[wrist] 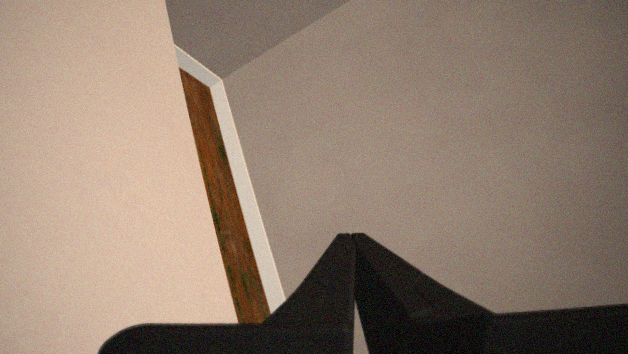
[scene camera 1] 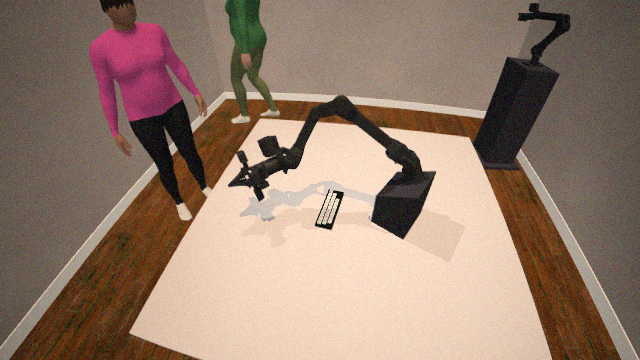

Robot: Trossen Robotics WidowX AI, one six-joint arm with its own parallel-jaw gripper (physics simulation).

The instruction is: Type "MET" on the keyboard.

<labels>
my gripper: wrist; scene camera 1
same spot on my gripper: (scene camera 1: 237, 181) = (wrist: 353, 338)
</labels>
